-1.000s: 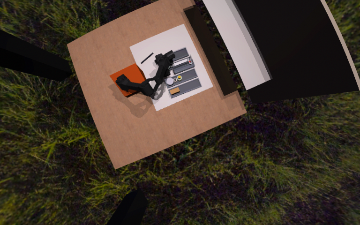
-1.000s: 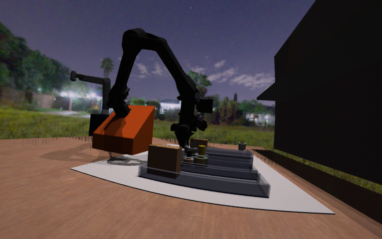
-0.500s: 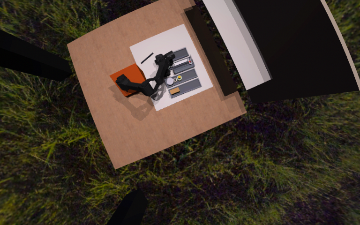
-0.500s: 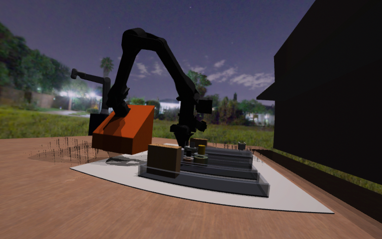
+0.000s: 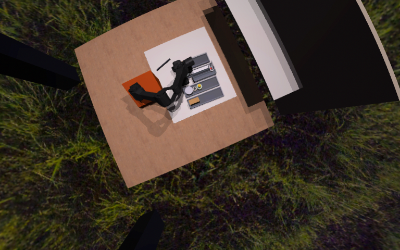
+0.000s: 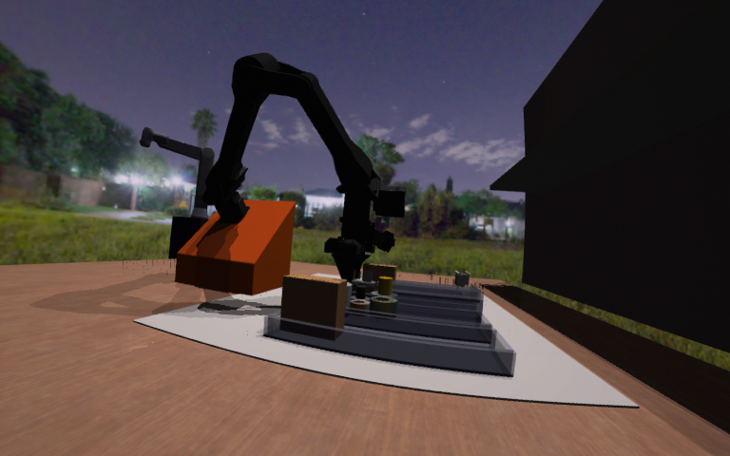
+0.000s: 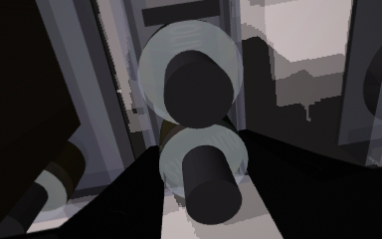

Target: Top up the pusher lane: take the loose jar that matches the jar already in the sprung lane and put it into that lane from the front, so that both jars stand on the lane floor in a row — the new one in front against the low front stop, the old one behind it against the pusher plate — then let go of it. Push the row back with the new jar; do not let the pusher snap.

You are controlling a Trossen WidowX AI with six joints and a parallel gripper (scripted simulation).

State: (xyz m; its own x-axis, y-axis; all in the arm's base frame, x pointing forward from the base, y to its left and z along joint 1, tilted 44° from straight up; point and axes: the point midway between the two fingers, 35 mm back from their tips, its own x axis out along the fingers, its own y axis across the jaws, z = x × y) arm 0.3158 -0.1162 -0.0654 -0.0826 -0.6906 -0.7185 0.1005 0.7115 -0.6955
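My gripper tip is now 7 cm short of the white mat, 1 cm to the right of it and 3 cm above it. From my gripper tip the other things lie so: sprung lane (14 cm ahead, 4 cm to the right, 1 cm below); pusher plate (14 cm ahead, 5 cm to the right, 2 cm above).
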